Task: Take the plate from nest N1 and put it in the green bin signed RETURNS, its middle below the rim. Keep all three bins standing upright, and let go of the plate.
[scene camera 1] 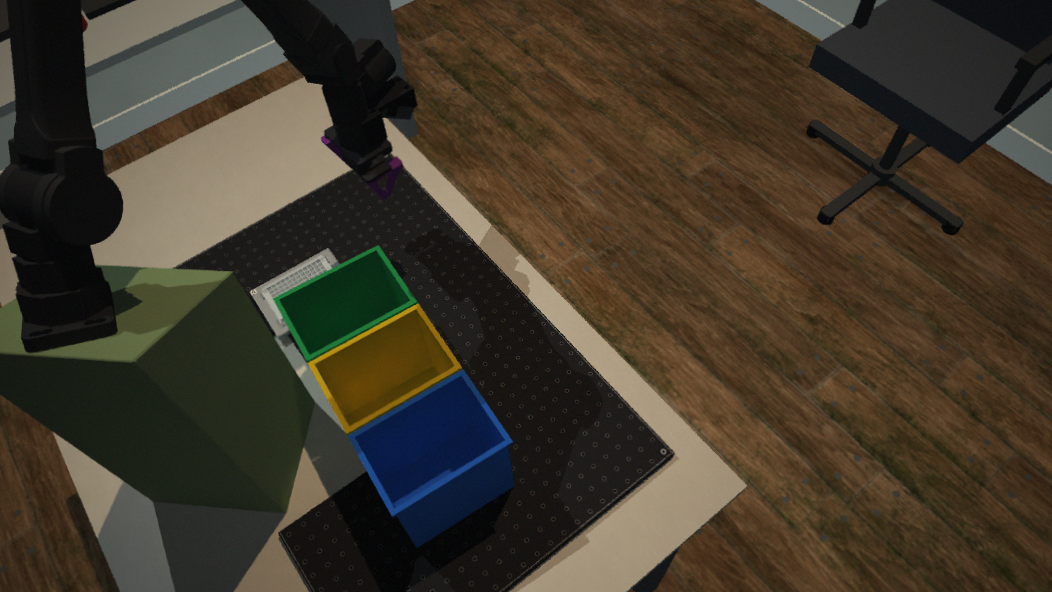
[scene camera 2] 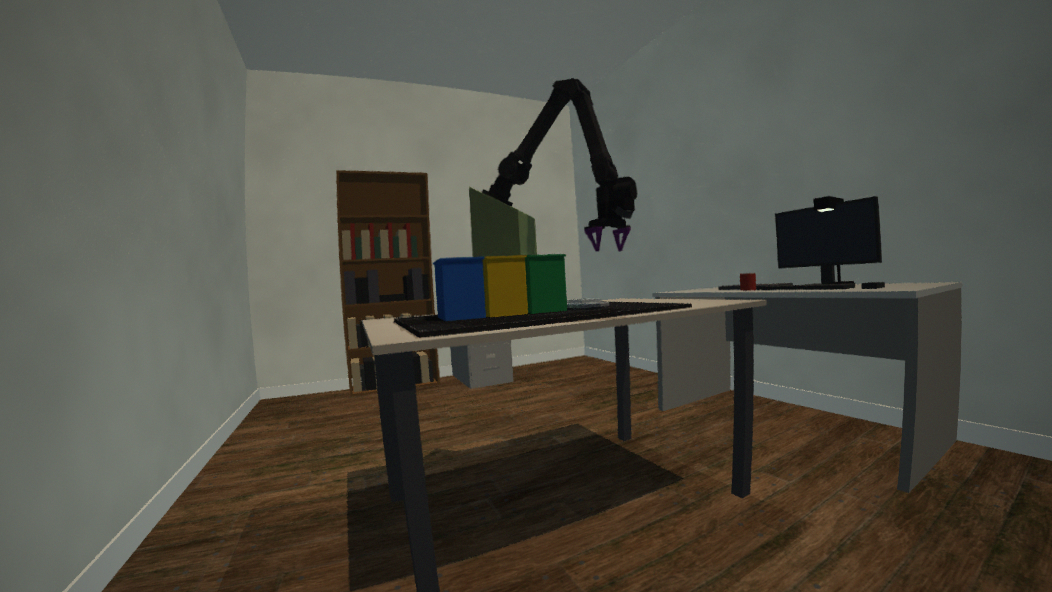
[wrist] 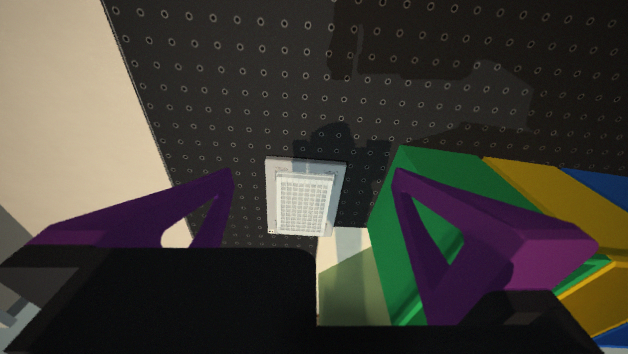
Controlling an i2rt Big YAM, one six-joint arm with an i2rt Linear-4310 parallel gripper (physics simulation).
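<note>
The pale gridded plate (scene camera 1: 295,276) (scene camera 2: 588,302) (wrist: 304,205) lies flat in a light grey nest (wrist: 271,200) on the perforated black board, beside the green bin (scene camera 1: 345,301) (scene camera 2: 546,283) (wrist: 384,215). The nest's label is too small to read, and no RETURNS sign is readable. My gripper (scene camera 1: 367,180) (scene camera 2: 609,248) (wrist: 312,177) is open and empty, high above the board, with its purple fingers pointing down. In the wrist view the plate shows between the fingers, farther away. The green bin stands upright and its inside looks empty in scene camera 1.
The yellow bin (scene camera 1: 382,368) (scene camera 2: 505,287) (wrist: 530,185) and blue bin (scene camera 1: 434,441) (scene camera 2: 459,287) (wrist: 600,185) stand upright in a row with the green one. The green arm pedestal (scene camera 1: 213,382) (scene camera 2: 500,228) rises beside the bins. A desk (scene camera 2: 809,293) with a monitor (scene camera 2: 827,235) stands behind.
</note>
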